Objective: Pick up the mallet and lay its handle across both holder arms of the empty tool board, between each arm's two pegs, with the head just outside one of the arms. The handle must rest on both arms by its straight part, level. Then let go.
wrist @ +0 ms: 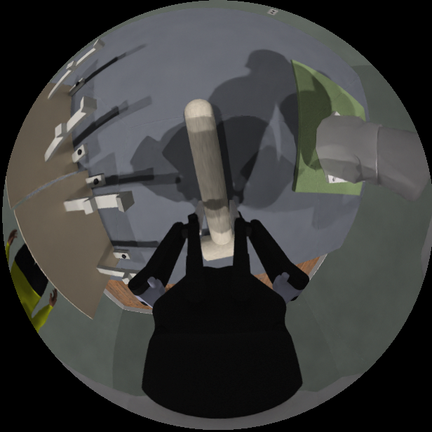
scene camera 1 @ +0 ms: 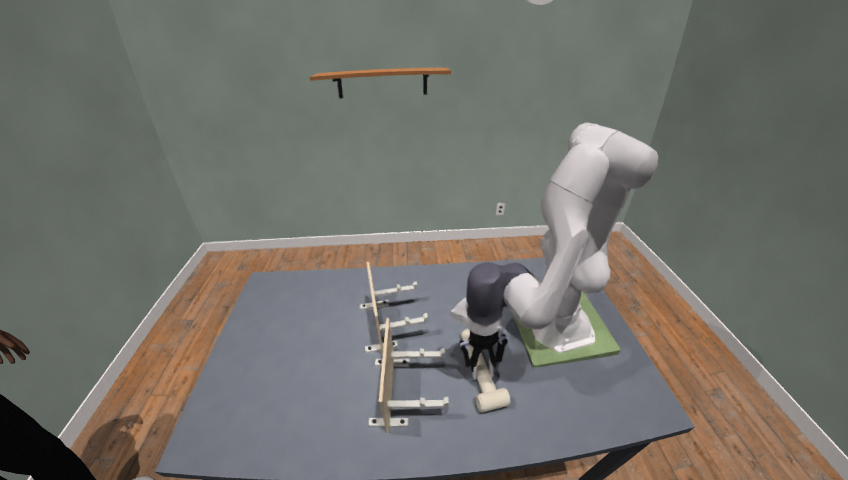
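Observation:
The pale wooden mallet lies on the table, with its handle (scene camera 1: 486,381) (wrist: 206,160) running front to back and its head (scene camera 1: 492,400) (wrist: 217,251) towards the front edge. My gripper (scene camera 1: 484,372) (wrist: 216,206) points down and is shut on the handle, one finger on each side, nearer the head than the rounded end. Two tool boards stand left of the mallet, a front one (scene camera 1: 386,380) (wrist: 65,240) and a back one (scene camera 1: 373,297) (wrist: 35,140). Each has two white arms with upright pegs pointing towards the mallet. No tool lies on the arms.
The robot's base stands on a green mat (scene camera 1: 546,356) (wrist: 305,172) to the right on the grey table (scene camera 1: 285,368). A wooden shelf (scene camera 1: 380,73) hangs on the back wall. Part of a person shows at the left of both views, beyond the table.

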